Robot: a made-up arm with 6 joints. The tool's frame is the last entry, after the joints.
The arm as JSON. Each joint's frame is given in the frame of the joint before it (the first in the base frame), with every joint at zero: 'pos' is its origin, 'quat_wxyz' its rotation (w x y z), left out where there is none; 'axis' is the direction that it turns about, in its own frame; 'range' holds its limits. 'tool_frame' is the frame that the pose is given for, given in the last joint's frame.
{
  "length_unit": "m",
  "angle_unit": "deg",
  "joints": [
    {
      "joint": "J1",
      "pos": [
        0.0,
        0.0,
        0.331
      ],
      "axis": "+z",
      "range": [
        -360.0,
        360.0
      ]
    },
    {
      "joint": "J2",
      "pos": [
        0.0,
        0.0,
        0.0
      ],
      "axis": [
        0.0,
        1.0,
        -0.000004
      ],
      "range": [
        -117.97,
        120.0
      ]
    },
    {
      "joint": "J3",
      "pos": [
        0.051,
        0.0,
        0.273
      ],
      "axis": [
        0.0,
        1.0,
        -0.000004
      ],
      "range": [
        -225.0,
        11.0
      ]
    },
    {
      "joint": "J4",
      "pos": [
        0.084,
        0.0,
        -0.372
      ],
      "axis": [
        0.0,
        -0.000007,
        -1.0
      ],
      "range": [
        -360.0,
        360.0
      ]
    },
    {
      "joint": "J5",
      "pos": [
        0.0,
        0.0,
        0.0
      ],
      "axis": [
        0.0,
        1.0,
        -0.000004
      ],
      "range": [
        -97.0,
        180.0
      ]
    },
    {
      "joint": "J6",
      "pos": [
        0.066,
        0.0,
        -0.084
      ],
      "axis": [
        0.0,
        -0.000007,
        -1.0
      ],
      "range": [
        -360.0,
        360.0
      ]
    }
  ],
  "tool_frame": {
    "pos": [
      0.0,
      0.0,
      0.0
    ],
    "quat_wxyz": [
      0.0,
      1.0,
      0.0,
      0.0
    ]
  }
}
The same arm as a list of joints. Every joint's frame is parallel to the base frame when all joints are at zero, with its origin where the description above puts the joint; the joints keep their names.
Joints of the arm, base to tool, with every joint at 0 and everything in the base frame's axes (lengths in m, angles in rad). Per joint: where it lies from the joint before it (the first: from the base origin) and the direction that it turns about. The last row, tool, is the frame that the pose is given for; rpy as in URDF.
J1: xyz 0 0 0.331 axis +z
J2: xyz 0 0 0 axis +y
J3: xyz 0.051 0 0.273 axis +y
J4: xyz 0.084 0 -0.372 axis -z
J5: xyz 0 0 0 axis +y
J6: xyz 0.066 0 -0.084 axis -z
tool: xyz 0 0 0 rpy 3.1416 0 0
Joint limits (rad, base to tool): -6.2832..6.2832 -2.059..2.0944 -3.927..0.192 -6.2832..6.2832 -1.693..3.1416 -6.2832..6.2832

